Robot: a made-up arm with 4 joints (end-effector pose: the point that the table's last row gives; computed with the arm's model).
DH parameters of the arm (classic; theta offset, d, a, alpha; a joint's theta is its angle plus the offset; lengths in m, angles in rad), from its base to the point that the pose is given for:
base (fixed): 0.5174 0 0.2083 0
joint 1: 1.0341 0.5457 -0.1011 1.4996
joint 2: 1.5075 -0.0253 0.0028 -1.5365
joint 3: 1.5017 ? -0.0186 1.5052
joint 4: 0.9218 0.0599 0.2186 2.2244
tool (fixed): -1.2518 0.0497 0 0
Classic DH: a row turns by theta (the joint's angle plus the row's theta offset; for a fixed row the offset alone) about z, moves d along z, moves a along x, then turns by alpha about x.
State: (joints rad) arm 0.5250 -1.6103 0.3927 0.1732
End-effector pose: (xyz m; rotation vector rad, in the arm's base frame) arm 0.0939 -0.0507 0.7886 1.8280 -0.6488 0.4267
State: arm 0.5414 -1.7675 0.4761 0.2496
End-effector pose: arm 0.0908 -0.0123 0.7953 1.6605 -0.5259 0.5408
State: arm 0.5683 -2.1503 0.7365 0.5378
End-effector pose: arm 0.0836 0.1145 0.7778 1.1016 -0.1838 0.6937
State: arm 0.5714 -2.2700 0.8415 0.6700
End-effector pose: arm 0.0827 0.1629 0.7523 0.8688 -0.0673 0.6959
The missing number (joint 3, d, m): 0.0709
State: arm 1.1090 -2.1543 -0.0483 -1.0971
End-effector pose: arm 0.1317 -0.1045 0.4969 -2.1553 1.1840 -1.7779
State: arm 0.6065 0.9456 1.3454 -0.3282
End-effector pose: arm 0.1577 -0.0048 0.3061 -1.3750 0.2312 0.6076
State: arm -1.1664 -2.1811 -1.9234 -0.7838
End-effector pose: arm 0.2840 0.0456 0.4892 -2.2754 -1.3521 0.2568
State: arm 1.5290 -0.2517 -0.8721 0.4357
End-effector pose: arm 0.5226 0.0298 0.6912 1.4510 0.3671 -0.9256
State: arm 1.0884 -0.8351 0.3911 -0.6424
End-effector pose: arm 0.2402 -0.1876 0.5880 -3.0690 0.5622 0.0396
